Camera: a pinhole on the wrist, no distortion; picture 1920 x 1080 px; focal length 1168.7 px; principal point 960.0 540.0 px. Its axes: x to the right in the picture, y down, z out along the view. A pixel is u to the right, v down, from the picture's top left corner.
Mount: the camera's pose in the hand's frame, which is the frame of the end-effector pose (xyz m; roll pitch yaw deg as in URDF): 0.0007 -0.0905 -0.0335 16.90 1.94 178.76
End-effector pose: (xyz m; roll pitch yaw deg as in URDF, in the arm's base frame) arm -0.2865 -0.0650 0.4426 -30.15 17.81 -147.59
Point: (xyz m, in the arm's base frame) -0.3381 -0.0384 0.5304
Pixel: 914.1 885.2
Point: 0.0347 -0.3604 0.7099
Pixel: 1368.7 98.3
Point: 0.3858 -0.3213 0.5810
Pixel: outside the picture
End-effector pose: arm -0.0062 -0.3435 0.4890 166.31 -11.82 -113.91
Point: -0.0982 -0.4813 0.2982
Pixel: 386.6 572.5
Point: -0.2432 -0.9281 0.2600
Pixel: outside the picture
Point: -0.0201 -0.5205 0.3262
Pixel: 123.7 958.0
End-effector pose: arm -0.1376 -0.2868 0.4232 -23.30 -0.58 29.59
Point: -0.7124 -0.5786 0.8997
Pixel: outside the picture
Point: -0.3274 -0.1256 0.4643
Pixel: outside the picture
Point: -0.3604 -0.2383 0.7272
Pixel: 1425.2 567.6
